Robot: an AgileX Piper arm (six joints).
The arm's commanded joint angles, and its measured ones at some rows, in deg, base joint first. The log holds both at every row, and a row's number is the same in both.
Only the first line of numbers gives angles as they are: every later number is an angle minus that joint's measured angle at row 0.
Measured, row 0:
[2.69, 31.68, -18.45, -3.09, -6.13, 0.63]
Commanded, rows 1 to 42:
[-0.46, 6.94, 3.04, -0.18, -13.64, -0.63]
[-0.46, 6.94, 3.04, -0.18, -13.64, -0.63]
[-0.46, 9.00, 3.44, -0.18, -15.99, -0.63]
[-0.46, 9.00, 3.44, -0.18, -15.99, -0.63]
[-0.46, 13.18, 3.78, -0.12, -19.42, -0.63]
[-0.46, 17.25, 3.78, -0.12, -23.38, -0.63]
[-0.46, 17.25, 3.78, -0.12, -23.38, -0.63]
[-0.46, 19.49, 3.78, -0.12, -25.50, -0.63]
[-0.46, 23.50, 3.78, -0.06, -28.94, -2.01]
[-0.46, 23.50, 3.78, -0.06, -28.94, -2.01]
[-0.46, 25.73, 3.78, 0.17, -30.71, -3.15]
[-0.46, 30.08, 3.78, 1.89, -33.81, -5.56]
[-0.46, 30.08, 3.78, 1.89, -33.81, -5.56]
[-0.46, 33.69, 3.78, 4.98, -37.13, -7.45]
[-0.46, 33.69, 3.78, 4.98, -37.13, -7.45]
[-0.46, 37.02, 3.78, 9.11, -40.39, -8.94]
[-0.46, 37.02, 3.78, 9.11, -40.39, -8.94]
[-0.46, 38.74, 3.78, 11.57, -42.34, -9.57]
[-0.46, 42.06, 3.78, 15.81, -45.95, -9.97]
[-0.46, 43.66, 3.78, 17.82, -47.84, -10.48]
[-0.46, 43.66, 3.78, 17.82, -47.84, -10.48]
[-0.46, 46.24, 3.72, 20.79, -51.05, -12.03]
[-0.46, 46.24, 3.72, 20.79, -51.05, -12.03]
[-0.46, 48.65, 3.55, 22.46, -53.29, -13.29]
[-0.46, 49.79, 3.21, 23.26, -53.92, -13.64]
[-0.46, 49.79, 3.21, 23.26, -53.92, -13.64]
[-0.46, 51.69, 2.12, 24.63, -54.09, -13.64]
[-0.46, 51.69, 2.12, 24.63, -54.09, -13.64]
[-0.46, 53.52, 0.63, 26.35, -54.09, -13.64]
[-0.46, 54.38, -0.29, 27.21, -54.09, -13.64]
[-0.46, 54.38, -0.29, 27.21, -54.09, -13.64]
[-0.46, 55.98, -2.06, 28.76, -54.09, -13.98]
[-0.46, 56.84, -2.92, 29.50, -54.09, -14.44]
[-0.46, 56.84, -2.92, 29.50, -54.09, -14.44]
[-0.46, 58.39, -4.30, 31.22, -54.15, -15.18]
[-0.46, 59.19, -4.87, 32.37, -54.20, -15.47]
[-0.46, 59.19, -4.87, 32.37, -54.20, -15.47]
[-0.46, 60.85, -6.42, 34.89, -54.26, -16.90]
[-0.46, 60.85, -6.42, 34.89, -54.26, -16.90]
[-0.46, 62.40, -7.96, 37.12, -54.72, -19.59]
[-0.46, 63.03, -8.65, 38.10, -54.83, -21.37]
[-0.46, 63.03, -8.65, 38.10, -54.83, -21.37]
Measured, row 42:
[0.00, 61.54, -6.53, 34.95, -53.40, -17.36]
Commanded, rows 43 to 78:
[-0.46, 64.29, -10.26, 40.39, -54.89, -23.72]
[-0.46, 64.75, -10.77, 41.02, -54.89, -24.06]
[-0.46, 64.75, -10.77, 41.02, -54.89, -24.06]
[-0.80, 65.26, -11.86, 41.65, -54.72, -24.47]
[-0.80, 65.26, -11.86, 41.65, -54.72, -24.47]
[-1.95, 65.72, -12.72, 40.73, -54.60, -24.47]
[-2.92, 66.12, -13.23, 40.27, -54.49, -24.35]
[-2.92, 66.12, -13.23, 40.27, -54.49, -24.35]
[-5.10, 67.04, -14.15, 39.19, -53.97, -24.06]
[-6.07, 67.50, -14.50, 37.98, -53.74, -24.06]
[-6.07, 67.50, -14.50, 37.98, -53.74, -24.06]
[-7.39, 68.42, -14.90, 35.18, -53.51, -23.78]
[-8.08, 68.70, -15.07, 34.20, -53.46, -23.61]
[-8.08, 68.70, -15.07, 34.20, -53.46, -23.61]
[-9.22, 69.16, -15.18, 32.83, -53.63, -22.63]
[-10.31, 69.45, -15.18, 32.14, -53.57, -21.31]
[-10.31, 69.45, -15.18, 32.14, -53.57, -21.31]
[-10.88, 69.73, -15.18, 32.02, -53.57, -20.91]
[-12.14, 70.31, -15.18, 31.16, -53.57, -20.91]
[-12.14, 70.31, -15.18, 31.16, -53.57, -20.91]
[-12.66, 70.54, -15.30, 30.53, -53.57, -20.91]
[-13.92, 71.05, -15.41, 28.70, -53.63, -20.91]
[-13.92, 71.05, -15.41, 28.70, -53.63, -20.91]
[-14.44, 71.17, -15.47, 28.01, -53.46, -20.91]
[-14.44, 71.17, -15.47, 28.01, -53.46, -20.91]
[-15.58, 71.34, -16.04, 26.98, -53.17, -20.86]
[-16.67, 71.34, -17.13, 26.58, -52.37, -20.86]
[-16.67, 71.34, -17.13, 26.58, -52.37, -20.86]
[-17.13, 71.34, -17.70, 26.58, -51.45, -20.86]
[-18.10, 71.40, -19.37, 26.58, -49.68, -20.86]
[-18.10, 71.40, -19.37, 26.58, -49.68, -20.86]
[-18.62, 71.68, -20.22, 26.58, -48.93, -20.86]
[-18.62, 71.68, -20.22, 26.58, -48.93, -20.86]
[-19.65, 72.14, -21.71, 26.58, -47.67, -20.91]
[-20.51, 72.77, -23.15, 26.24, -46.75, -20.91]
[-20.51, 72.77, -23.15, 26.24, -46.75, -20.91]
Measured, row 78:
[-19.36, 72.03, -20.74, 27.73, -47.96, -20.86]
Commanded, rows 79 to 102:
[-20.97, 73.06, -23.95, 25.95, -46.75, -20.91]
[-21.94, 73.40, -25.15, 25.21, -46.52, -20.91]
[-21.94, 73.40, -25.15, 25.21, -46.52, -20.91]
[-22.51, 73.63, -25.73, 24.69, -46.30, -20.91]
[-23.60, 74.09, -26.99, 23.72, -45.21, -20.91]
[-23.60, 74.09, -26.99, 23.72, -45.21, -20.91]
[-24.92, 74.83, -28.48, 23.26, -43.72, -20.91]
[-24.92, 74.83, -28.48, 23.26, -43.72, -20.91]
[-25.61, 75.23, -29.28, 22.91, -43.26, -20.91]
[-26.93, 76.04, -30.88, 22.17, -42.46, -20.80]
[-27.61, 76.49, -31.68, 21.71, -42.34, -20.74]
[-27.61, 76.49, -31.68, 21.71, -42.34, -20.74]
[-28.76, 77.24, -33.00, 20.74, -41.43, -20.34]
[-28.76, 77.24, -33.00, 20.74, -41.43, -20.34]
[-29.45, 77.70, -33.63, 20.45, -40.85, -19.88]
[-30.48, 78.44, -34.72, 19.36, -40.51, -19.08]
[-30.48, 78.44, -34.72, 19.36, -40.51, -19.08]
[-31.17, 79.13, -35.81, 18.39, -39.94, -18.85]
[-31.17, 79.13, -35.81, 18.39, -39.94, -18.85]
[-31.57, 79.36, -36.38, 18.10, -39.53, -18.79]
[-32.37, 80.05, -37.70, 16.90, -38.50, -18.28]
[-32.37, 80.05, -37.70, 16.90, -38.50, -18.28]
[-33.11, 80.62, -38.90, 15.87, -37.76, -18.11]
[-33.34, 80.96, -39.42, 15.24, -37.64, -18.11]
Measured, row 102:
[-33.11, 80.22, -36.96, 20.97, -38.79, -18.39]
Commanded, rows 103 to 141:
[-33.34, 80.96, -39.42, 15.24, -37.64, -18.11]
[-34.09, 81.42, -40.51, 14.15, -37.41, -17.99]
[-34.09, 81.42, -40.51, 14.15, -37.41, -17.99]
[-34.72, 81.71, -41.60, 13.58, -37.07, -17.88]
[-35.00, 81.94, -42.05, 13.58, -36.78, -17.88]
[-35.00, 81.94, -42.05, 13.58, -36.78, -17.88]
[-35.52, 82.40, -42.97, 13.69, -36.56, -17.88]
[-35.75, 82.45, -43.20, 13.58, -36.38, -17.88]
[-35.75, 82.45, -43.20, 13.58, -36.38, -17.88]
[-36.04, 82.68, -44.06, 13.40, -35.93, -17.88]
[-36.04, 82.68, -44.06, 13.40, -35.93, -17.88]
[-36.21, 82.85, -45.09, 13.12, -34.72, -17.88]
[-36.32, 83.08, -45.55, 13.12, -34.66, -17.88]
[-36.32, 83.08, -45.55, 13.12, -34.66, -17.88]
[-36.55, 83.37, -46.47, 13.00, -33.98, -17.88]
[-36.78, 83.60, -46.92, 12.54, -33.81, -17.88]
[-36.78, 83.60, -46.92, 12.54, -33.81, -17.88]
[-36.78, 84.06, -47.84, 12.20, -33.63, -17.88]
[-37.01, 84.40, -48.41, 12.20, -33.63, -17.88]
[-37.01, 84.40, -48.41, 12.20, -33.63, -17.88]
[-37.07, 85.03, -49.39, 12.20, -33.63, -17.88]
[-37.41, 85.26, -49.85, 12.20, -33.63, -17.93]
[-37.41, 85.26, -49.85, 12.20, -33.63, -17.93]
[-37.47, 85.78, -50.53, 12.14, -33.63, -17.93]
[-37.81, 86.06, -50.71, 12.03, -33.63, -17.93]
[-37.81, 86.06, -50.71, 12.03, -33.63, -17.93]
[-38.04, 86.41, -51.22, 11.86, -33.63, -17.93]
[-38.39, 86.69, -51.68, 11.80, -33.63, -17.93]
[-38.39, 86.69, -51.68, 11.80, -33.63, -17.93]
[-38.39, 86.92, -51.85, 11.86, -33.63, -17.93]
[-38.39, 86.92, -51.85, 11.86, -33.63, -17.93]
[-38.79, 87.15, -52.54, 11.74, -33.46, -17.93]
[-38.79, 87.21, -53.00, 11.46, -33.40, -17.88]
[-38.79, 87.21, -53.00, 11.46, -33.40, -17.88]
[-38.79, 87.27, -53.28, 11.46, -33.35, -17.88]
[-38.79, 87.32, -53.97, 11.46, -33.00, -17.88]
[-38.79, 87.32, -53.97, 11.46, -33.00, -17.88]
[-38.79, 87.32, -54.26, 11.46, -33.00, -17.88]
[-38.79, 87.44, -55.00, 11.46, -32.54, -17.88]
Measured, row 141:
[-40.56, 86.98, -52.37, 13.80, -31.91, -18.74]
